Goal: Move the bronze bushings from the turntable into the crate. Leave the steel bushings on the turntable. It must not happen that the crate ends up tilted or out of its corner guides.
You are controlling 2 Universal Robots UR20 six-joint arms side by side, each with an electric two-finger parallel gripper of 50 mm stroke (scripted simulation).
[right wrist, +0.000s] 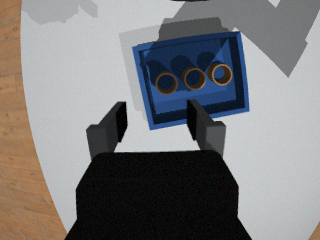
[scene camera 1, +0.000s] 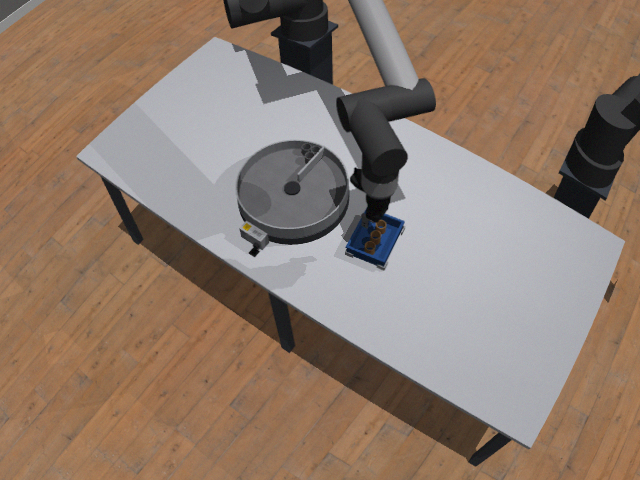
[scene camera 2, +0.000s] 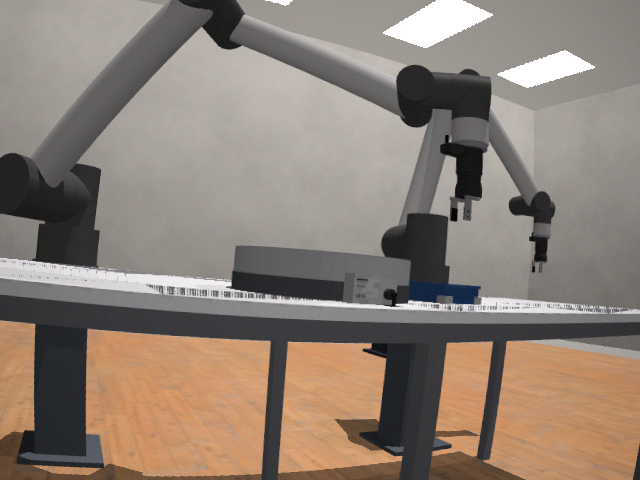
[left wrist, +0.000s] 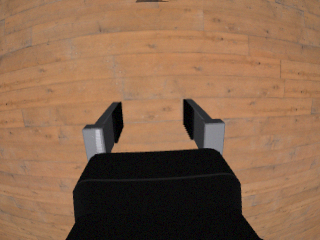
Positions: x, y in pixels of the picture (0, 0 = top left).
Scene:
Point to a blue crate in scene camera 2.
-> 420, 291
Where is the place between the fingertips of my right gripper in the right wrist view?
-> At 156, 112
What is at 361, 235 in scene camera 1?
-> A blue crate.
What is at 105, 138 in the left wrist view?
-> My left gripper.

